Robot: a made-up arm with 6 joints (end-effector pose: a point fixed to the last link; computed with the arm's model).
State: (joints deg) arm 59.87 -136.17 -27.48 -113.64 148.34 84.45
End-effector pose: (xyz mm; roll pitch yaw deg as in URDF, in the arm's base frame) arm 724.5 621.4 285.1 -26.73 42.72 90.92
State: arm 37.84 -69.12 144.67 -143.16 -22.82 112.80
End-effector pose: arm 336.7 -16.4 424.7 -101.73 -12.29 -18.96
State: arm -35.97 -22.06 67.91 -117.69 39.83 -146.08
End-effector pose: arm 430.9 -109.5 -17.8 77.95 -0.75 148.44
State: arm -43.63 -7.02 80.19 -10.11 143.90 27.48
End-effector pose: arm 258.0 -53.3 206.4 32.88 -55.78 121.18
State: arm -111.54 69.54 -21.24 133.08 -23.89 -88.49
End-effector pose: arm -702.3 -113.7 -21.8 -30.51 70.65 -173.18
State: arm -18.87 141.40 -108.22 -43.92 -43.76 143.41
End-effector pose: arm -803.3 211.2 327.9 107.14 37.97 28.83
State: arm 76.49 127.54 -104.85 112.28 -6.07 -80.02
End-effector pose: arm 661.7 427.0 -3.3 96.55 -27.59 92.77
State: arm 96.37 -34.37 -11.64 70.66 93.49 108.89
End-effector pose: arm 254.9 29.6 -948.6 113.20 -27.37 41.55
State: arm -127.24 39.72 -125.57 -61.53 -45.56 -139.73
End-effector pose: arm -657.0 -680.3 -336.4 -94.60 -58.16 87.30
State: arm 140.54 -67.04 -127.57 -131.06 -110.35 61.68
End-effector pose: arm -307.2 50.8 -480.5 -134.20 48.68 111.47
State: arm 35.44 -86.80 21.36 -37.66 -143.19 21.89
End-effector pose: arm 566.3 162.4 262.8 -70.58 10.20 -49.13
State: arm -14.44 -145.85 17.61 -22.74 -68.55 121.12
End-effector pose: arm 524.2 468.5 303.1 -107.83 -66.39 -175.89
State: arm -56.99 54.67 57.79 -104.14 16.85 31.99
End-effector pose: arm -20.2 60.2 -253.2 141.24 28.72 -60.07
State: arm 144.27 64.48 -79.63 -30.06 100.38 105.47
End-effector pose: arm 531.3 -355.8 -679.3 80.94 -23.88 19.83
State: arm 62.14 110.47 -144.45 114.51 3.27 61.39
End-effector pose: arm 158.7 431.6 155.9 110.03 25.13 -7.80
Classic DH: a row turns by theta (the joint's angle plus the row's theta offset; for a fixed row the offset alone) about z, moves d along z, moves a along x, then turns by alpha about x. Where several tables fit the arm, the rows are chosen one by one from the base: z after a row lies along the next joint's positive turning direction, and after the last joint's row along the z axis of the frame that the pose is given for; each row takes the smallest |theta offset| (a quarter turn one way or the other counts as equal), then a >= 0, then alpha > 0; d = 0 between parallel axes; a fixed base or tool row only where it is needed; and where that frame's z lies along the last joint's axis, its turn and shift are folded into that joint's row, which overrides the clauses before.
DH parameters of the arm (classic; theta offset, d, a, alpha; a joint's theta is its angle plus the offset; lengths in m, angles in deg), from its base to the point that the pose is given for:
base (fixed): 0 0.051 0 -90
joint 1: 0 0.082 0.113 -90
joint 2: 0 -0.366 0.076 90
joint 3: 90 -0.397 0.075 -90
joint 4: 90 -0.194 0.056 -90
joint 5: 90 -0.016 0.113 90
joint 6: 0 0.394 -0.088 -90
tool (fixed): 0 0.113 0 0

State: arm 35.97 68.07 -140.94 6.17 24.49 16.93
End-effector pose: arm -249.3 -13.0 925.1 -131.51 -13.85 73.38
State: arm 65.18 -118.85 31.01 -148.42 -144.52 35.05
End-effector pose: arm 645.1 471.9 -353.7 153.72 27.09 -96.96
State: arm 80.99 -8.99 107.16 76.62 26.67 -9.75
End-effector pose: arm -53.9 -250.9 -399.7 88.55 -34.85 -167.88
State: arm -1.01 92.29 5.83 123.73 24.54 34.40
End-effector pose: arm -53.4 -349.3 643.1 -105.15 41.86 -69.26
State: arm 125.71 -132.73 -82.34 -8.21 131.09 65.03
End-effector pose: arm 635.1 399.7 -533.8 176.88 19.72 -116.93
